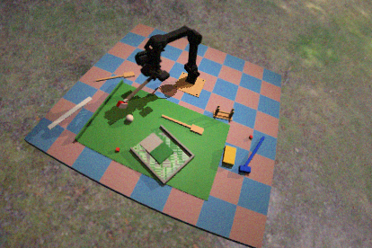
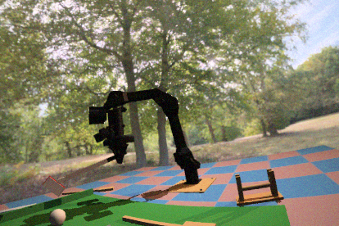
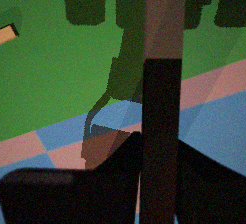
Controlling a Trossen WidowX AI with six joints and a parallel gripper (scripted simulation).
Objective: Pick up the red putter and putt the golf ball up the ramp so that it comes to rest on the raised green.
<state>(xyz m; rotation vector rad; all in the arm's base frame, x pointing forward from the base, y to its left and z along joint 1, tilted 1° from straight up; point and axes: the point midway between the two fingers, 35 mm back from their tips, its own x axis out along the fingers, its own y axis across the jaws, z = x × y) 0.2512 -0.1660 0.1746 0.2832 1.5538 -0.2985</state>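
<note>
My gripper tip is 11 cm short of the red putter, 4 cm to the left of it and 1 cm above it. From my gripper tip the other things lie so: yellow block 55 cm to the left, 20 cm ahead, 13 cm below; white golf ball 23 cm ahead, 12 cm below, 3 cm to the right; pale plank 36 cm to the right, 33 cm ahead, 14 cm below.
</note>
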